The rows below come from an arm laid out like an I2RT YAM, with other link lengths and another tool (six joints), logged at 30 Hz.
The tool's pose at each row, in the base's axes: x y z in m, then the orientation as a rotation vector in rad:
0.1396 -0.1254 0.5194 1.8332 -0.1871 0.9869
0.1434 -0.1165 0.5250 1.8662 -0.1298 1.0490
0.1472 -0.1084 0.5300 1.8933 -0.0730 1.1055
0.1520 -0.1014 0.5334 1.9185 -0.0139 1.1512
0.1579 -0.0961 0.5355 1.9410 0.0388 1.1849
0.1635 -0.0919 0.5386 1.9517 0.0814 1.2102
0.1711 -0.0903 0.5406 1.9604 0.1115 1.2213
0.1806 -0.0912 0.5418 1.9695 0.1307 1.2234
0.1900 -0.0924 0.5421 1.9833 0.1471 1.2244
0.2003 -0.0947 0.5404 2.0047 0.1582 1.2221
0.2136 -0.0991 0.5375 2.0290 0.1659 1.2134
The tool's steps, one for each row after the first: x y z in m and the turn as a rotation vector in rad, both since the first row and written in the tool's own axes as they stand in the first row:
0.0090 -0.0024 -0.0062 0.0648 0.0482 0.0029
0.0173 -0.0048 -0.0116 0.1235 0.0941 0.0032
0.0249 -0.0084 -0.0153 0.1787 0.1345 -0.0033
0.0318 -0.0126 -0.0169 0.2263 0.1659 -0.0122
0.0388 -0.0154 -0.0178 0.2583 0.1928 -0.0214
0.0457 -0.0188 -0.0153 0.2798 0.2074 -0.0312
0.0525 -0.0226 -0.0096 0.2949 0.2124 -0.0394
0.0585 -0.0267 -0.0036 0.3127 0.2138 -0.0456
0.0633 -0.0322 0.0042 0.3337 0.2082 -0.0488
0.0687 -0.0391 0.0155 0.3539 0.1965 -0.0529

